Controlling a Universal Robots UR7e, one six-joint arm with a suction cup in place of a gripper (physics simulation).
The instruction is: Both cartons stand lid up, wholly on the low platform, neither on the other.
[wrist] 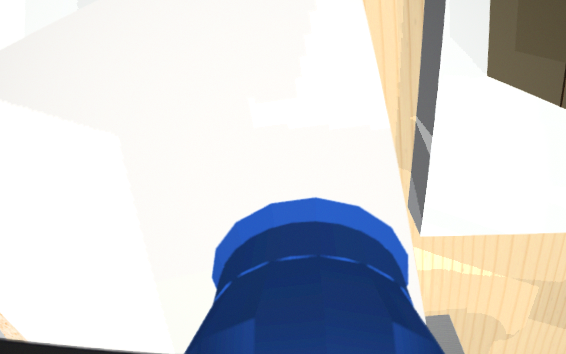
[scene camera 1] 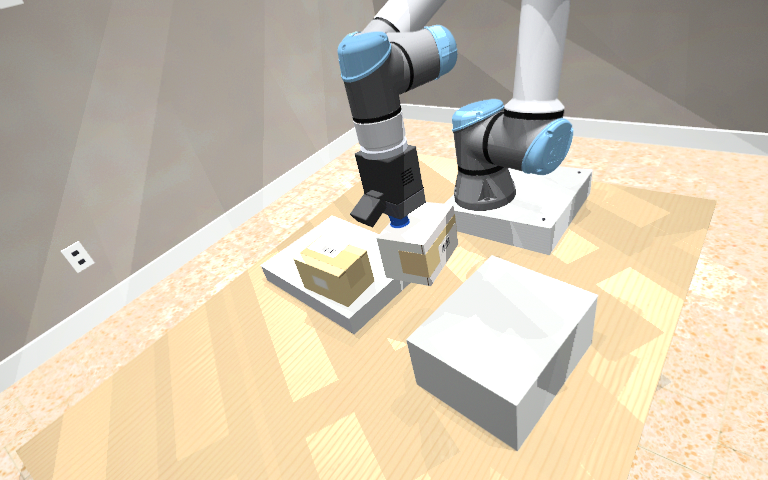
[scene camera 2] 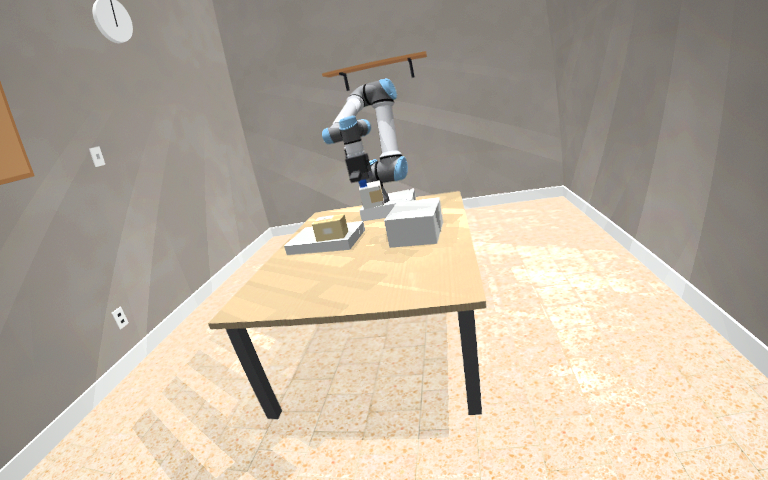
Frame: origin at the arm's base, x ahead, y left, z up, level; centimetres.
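Where they show: hand, its tool point: (wrist: 305, 239) (scene camera 1: 401, 228) (scene camera 2: 364, 189); arm's base, origin of its link: (scene camera 1: 484, 195).
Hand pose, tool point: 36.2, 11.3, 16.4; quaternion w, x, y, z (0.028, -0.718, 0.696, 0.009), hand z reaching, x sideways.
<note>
Things, the pixels of their centre, and the offset from my tool point, as dx, dy, dz. Level surfaces: height alone.
- brown carton, middle of its body: (scene camera 1: 334, 269) (scene camera 2: 330, 227) +6.6, -17.3, -13.8
- low white platform, middle of its body: (scene camera 1: 341, 266) (scene camera 2: 325, 237) +1.2, -24.5, -20.5
- white carton, middle of its body: (wrist: 238, 224) (scene camera 1: 419, 241) (scene camera 2: 372, 194) -1.8, +2.1, -3.0
- tall white block, middle of its body: (scene camera 1: 503, 341) (scene camera 2: 415, 221) -1.7, +19.7, -16.9
- wooden table, height of its surface: dz -22.9
A brown carton (scene camera 1: 335, 273) (scene camera 2: 330, 228) stands with its labelled face up on the low white platform (scene camera 1: 353, 322) (scene camera 2: 317, 247); part of it also shows at the top right of the wrist view (wrist: 530, 45). My suction gripper (scene camera 1: 399, 223) (scene camera 2: 363, 183) (wrist: 312, 215) is shut on the white carton (scene camera 1: 403, 251) (scene camera 2: 370, 195) (wrist: 225, 125), sealed to its plain white top face near one edge. The white carton hangs in the air, about level, beside the platform on the robot base's side. Tan patches and dark print show on its side faces. Its underside is hidden.
A tall white block (scene camera 1: 504, 328) (scene camera 2: 412, 223) stands on the wooden table (scene camera 1: 254, 396) (scene camera 2: 351, 288), to the right of the platform. The robot's white base plinth (scene camera 1: 504, 232) stands behind the held carton.
</note>
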